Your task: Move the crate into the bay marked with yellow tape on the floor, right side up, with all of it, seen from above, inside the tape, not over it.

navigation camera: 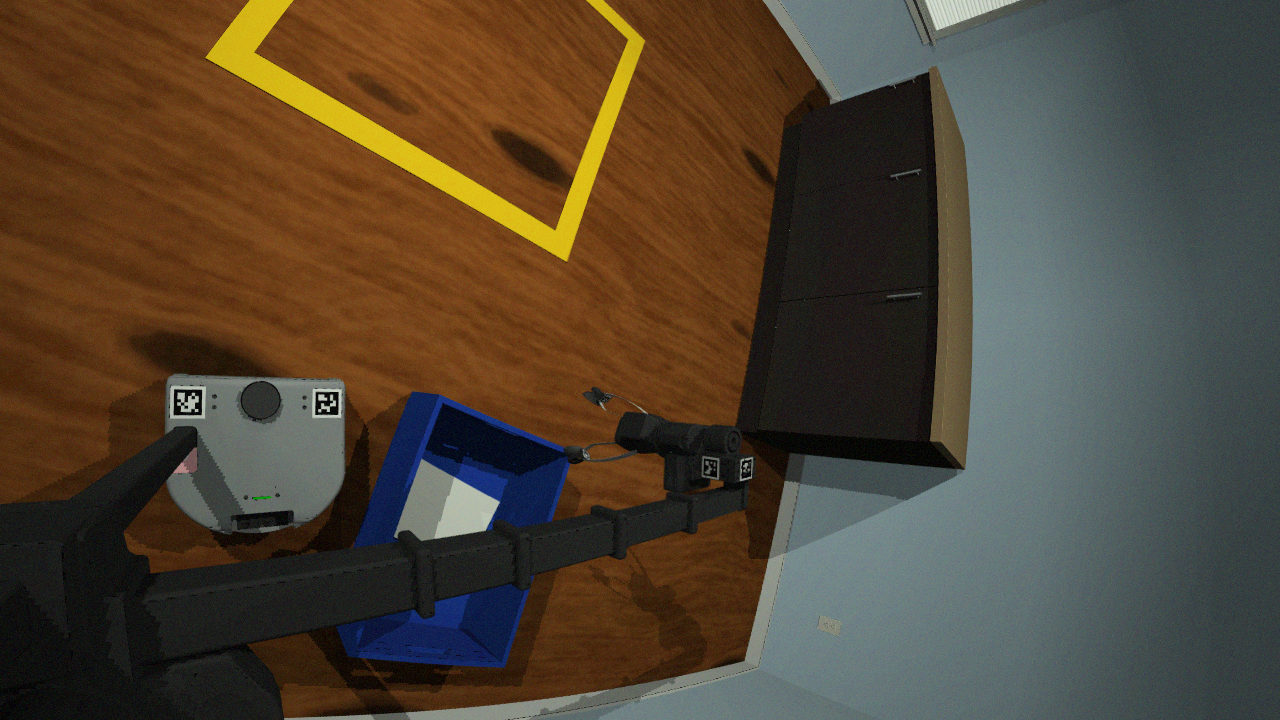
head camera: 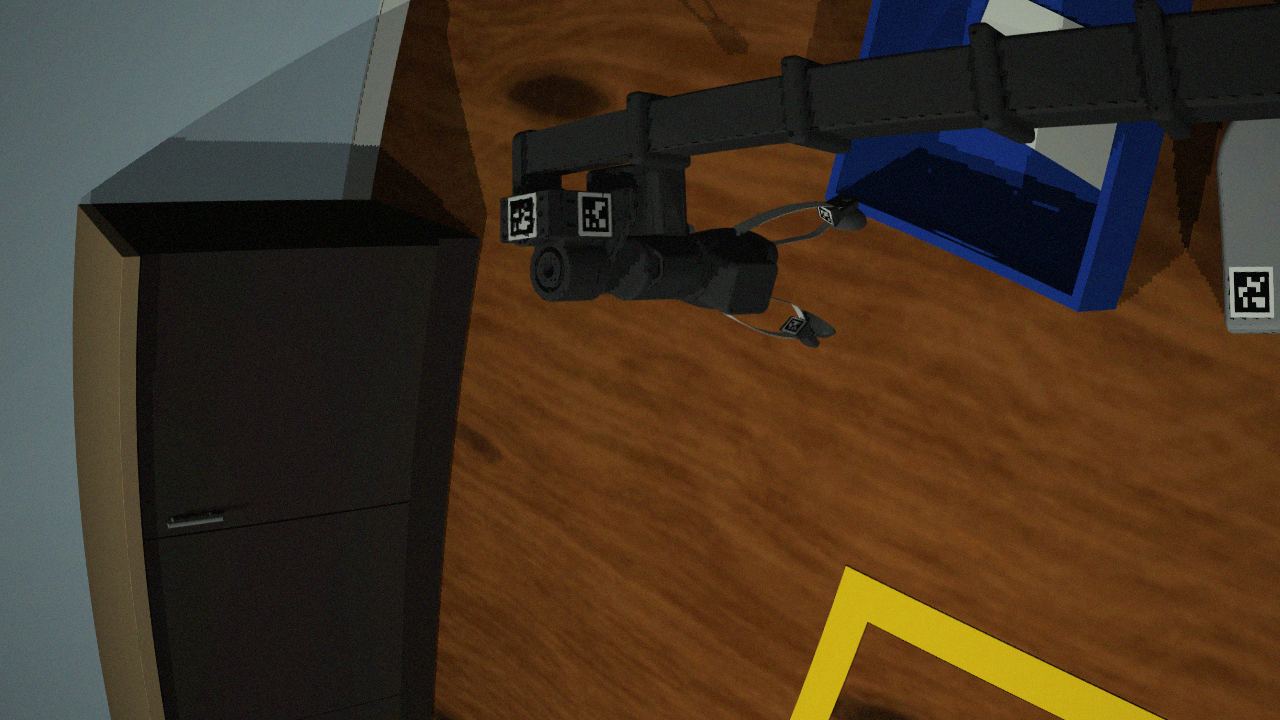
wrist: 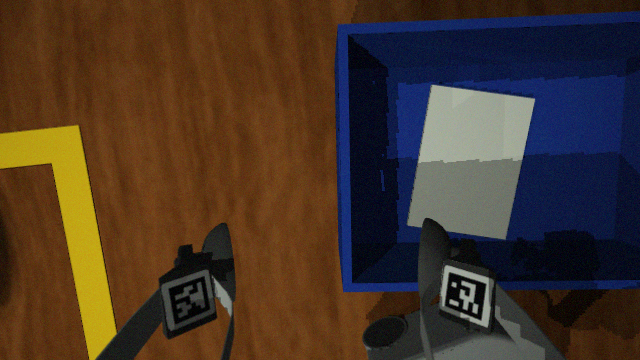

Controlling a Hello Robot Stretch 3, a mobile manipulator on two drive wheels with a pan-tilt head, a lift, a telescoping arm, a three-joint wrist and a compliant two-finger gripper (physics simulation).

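Note:
The blue crate stands upright on the floor with its open side up. It holds a flat white piece. The yellow tape lies on the floor apart from the crate, and the crate is outside it. My gripper is open and empty, with its fingers apart. In the wrist view, one finger overlaps the crate's inside and the other the floor, with a crate wall between them. My arm hides part of the crate in the head and navigation views.
A dark cabinet stands against the blue wall, near my wrist. My grey base stands beside the crate. The extended arm crosses above the crate. A wall with a pale baseboard runs behind the crate.

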